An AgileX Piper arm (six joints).
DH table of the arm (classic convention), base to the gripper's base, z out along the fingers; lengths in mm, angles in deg. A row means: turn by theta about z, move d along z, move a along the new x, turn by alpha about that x. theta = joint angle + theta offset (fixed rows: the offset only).
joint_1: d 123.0; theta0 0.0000; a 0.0; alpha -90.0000
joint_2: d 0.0; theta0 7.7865; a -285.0; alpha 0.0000
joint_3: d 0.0; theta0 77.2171; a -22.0; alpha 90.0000
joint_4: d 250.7; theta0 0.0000; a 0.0; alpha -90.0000
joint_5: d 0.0; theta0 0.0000; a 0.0; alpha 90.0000
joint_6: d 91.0; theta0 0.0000; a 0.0; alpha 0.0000
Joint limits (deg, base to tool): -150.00..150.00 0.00..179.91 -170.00..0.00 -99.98..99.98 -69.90..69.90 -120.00..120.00
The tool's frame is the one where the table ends.
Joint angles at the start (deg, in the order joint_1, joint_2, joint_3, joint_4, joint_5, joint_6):
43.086, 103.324, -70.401, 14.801, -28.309, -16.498
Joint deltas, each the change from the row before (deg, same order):
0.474, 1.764, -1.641, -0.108, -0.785, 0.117
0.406, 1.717, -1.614, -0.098, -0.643, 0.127
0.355, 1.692, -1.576, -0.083, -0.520, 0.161
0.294, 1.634, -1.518, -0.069, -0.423, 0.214
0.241, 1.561, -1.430, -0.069, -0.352, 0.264
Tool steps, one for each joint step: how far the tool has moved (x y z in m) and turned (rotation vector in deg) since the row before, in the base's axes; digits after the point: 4 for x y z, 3 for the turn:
0.0035, 0.0079, -0.0027, 0.393, -0.523, 0.348
0.0035, 0.0074, -0.0030, 0.343, -0.412, 0.310
0.0035, 0.0071, -0.0034, 0.302, -0.275, 0.282
0.0035, 0.0065, -0.0037, 0.297, -0.158, 0.239
0.0034, 0.0060, -0.0039, 0.285, -0.061, 0.204

